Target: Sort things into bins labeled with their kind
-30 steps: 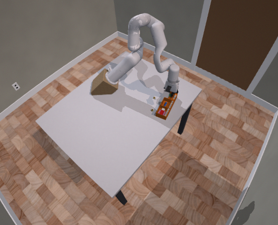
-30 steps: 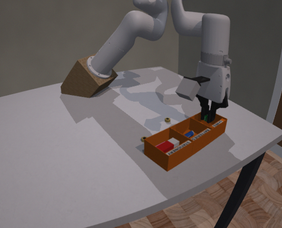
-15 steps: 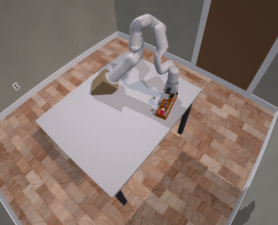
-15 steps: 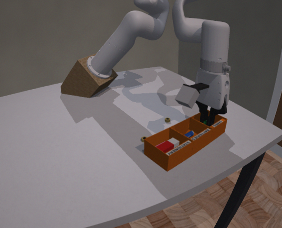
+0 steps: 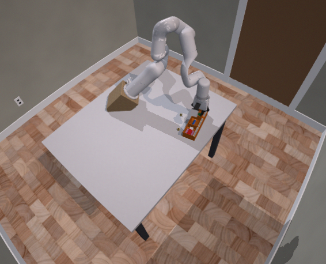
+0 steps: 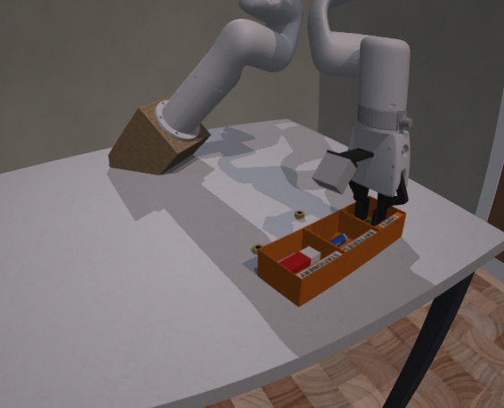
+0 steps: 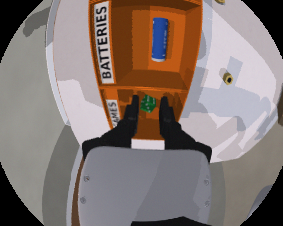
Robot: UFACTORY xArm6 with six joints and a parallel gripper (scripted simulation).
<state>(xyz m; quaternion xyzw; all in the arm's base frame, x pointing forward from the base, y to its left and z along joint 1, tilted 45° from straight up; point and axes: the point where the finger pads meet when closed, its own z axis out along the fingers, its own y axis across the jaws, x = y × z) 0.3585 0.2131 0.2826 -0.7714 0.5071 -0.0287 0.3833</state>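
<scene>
My hand is 20 mm above the green die. Round my hand: orange three-part bin: 70 mm to the right, 50 mm ahead, 10 mm below; red-and-white eraser: 140 mm to the right, 90 mm ahead, 10 mm below; blue battery: 70 mm to the right, 40 mm ahead, 20 mm below.
</scene>
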